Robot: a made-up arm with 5 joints. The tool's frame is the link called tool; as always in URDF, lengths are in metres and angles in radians.
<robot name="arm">
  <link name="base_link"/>
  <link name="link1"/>
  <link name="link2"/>
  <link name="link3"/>
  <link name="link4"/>
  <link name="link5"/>
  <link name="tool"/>
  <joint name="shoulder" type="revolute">
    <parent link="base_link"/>
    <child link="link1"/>
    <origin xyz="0.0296 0.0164 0.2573" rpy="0 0 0"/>
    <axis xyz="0 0 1"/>
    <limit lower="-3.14" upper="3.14"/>
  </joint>
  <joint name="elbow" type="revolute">
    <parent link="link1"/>
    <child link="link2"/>
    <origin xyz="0.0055 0.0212 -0.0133" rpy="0 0 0"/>
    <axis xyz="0 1 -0.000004"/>
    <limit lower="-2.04" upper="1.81"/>
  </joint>
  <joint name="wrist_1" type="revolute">
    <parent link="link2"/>
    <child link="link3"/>
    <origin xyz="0.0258 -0.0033 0.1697" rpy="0 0 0"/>
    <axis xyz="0 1 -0.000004"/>
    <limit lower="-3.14" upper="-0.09"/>
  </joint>
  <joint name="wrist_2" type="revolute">
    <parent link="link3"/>
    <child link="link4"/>
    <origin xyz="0.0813 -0.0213 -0.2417" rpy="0 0 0"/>
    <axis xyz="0 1 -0.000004"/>
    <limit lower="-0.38" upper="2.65"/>
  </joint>
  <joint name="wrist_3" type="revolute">
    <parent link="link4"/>
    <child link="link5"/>
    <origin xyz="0.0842 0.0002 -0.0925" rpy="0 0 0"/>
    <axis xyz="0 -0.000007 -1"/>
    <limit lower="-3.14" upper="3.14"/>
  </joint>
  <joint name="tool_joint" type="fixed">
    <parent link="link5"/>
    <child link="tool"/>
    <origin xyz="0.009 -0.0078 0.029" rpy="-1.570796 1.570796 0"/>
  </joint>
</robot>
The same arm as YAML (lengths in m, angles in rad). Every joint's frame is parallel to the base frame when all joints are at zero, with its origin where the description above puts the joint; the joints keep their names.
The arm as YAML. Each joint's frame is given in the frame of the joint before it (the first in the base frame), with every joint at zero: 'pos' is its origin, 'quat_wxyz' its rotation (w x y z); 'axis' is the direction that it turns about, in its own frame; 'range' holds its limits. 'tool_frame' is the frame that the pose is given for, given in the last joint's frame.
length_unit: m
angle_unit: rad
joints:
  - joint: shoulder
    pos: [0.0296, 0.0164, 0.2573]
    quat_wxyz: [1.0, 0.0, 0.0, 0.0]
    axis: [0.0, 0.0, 1.0]
    range: [-3.14, 3.14]
  - joint: elbow
    pos: [0.0055, 0.0212, -0.0133]
    quat_wxyz: [1.0, 0.0, 0.0, 0.0]
    axis: [0.0, 1.0, 0.0]
    range: [-2.04, 1.81]
  - joint: wrist_1
    pos: [0.0258, -0.0033, 0.1697]
    quat_wxyz: [1.0, 0.0, 0.0, 0.0]
    axis: [0.0, 1.0, 0.0]
    range: [-3.14, -0.09]
  - joint: wrist_2
    pos: [0.0813, -0.0213, -0.2417]
    quat_wxyz: [1.0, 0.0, 0.0, 0.0]
    axis: [0.0, 1.0, 0.0]
    range: [-0.38, 2.65]
  - joint: wrist_3
    pos: [0.0842, 0.0002, -0.0925]
    quat_wxyz: [1.0, 0.0, 0.0, 0.0]
    axis: [0.0, 0.0, -1.0]
    range: [-3.14, 3.14]
tool_frame:
  pos: [0.009, -0.0078, 0.029]
  quat_wxyz: [0.5, -0.5, 0.5, 0.5]

